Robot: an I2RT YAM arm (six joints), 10 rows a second.
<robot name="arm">
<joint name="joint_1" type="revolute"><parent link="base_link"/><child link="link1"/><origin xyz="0 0 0.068"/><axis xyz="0 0 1"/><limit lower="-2.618" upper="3.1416"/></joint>
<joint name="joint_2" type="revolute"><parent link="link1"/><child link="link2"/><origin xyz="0.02 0.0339 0.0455"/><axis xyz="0 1 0"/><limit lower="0" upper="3.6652"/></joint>
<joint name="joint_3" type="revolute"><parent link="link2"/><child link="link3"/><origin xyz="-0.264 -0.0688 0"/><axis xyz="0 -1 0"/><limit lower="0" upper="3.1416"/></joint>
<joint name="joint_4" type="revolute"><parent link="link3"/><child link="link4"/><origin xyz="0.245 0.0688 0.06"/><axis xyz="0 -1 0"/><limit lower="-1.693" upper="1.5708"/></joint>
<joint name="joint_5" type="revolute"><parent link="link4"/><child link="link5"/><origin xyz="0.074 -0.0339 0.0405"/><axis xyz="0 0 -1"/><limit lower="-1.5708" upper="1.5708"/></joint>
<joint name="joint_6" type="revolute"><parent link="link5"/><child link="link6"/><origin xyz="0.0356 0 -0.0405"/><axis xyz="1 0 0"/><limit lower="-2.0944" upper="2.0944"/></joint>
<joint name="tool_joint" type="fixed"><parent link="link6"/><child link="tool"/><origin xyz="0 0 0" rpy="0 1.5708 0"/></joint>
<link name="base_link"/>
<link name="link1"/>
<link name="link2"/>
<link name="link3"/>
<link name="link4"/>
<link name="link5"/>
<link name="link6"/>
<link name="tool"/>
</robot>
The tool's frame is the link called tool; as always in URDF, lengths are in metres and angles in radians.
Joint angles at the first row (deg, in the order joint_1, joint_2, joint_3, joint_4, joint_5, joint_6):
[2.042, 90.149, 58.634, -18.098, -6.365, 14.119]
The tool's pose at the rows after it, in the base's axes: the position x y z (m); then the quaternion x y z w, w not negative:
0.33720 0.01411 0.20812 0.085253 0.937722 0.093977 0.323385
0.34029 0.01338 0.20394 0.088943 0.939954 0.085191 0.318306
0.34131 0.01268 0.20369 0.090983 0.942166 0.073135 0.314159
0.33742 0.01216 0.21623 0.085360 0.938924 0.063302 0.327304
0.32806 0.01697 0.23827 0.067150 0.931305 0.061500 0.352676
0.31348 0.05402 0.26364 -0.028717 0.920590 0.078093 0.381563
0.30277 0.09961 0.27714 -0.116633 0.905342 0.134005 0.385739
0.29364 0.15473 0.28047 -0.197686 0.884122 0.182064 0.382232
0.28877 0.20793 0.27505 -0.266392 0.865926 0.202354 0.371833
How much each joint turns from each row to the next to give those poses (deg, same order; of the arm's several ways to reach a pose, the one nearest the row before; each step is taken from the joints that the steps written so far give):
[-0.261, 2.201, 0.475, 0.334, 0.528, 0.120]
[-0.037, 1.141, 0.431, -0.068, 0.972, 0.002]
[0.013, 0.387, 0.570, -0.908, 1.308, -0.245]
[0.045, -2.078, 0.430, -1.120, 1.076, -0.928]
[0.940, -4.037, 0.288, -1.290, 0.459, -1.303]
[6.723, -4.313, 0.719, -1.169, -0.766, -4.696]
[7.997, -0.713, 1.775, -0.419, -3.936, -1.303]
[9.409, 2.438, 2.347, 1.797, -1.847, -0.141]
[8.067, 5.341, 3.882, 1.499, 0.370, -1.093]

